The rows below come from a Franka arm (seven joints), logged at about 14 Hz.
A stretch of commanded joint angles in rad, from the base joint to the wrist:
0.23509 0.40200 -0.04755 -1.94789 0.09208 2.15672 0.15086
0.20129 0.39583 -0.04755 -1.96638 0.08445 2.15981 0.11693
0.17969 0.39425 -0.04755 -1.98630 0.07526 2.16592 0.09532
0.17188 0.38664 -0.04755 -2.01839 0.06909 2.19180 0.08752
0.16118 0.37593 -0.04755 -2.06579 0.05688 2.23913 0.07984
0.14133 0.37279 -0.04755 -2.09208 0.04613 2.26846 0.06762
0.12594 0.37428 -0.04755 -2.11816 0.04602 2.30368 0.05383
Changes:
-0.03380 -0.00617 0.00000 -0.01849 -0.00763 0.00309 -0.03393
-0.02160 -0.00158 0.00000 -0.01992 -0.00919 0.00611 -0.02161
-0.00781 -0.00761 0.00000 -0.03209 -0.00617 0.02588 -0.00780
-0.01070 -0.01071 0.00000 -0.04740 -0.01221 0.04733 -0.00768
-0.01985 -0.00314 0.00000 -0.02629 -0.01075 0.02933 -0.01222
-0.01539 0.00149 0.00000 -0.02608 -0.00011 0.03522 -0.01379

